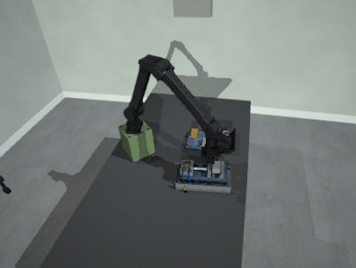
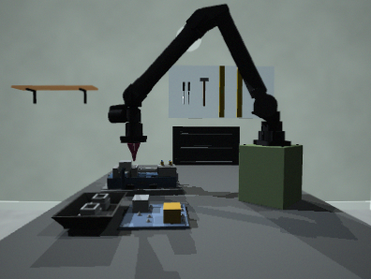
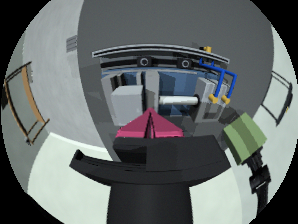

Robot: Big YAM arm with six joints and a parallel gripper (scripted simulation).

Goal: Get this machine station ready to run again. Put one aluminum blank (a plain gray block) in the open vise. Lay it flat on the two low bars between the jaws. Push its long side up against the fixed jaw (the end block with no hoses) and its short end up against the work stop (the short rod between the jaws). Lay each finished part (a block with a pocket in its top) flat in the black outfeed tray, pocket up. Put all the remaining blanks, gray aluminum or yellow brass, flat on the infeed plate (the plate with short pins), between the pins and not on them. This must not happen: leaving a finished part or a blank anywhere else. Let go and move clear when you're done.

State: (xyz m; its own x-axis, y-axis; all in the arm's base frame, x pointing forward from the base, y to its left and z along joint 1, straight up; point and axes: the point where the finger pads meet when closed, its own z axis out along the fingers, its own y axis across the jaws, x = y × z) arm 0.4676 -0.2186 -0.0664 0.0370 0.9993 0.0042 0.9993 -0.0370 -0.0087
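My hand is 30 mm short of the gray aluminum blank and 30 mm above it. Also, from my hand: vise 30 mm behind, 80 mm below; yellow brass blank 110 mm behind, 390 mm to the left, 100 mm below.
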